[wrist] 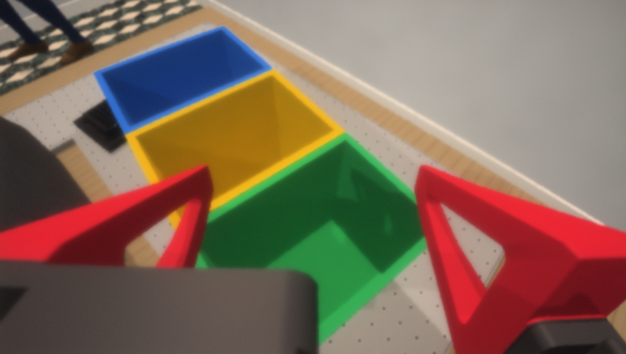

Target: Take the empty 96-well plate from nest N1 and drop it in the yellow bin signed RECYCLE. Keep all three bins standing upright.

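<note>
My gripper [313, 177] is open, with its two red fingers wide apart above the green bin and no plate between them. The yellow bin [232, 135] stands upright in the middle of a row of three, just beyond the green bin, and no plate shows in the visible part of its inside. The green bin [320, 215] stands upright under the fingers. The blue bin [185, 75] stands upright at the far end of the row. The 96-well plate and nest N1 do not show in the wrist view, and neither does the RECYCLE sign.
A black ribbed object [102, 125] lies left of the blue bin. A pale perforated board [45, 112] lies under the bins, with a wooden surface [360, 100] along its edge. A person's legs [55, 20] and a patterned rug [135, 25] show at the top left.
</note>
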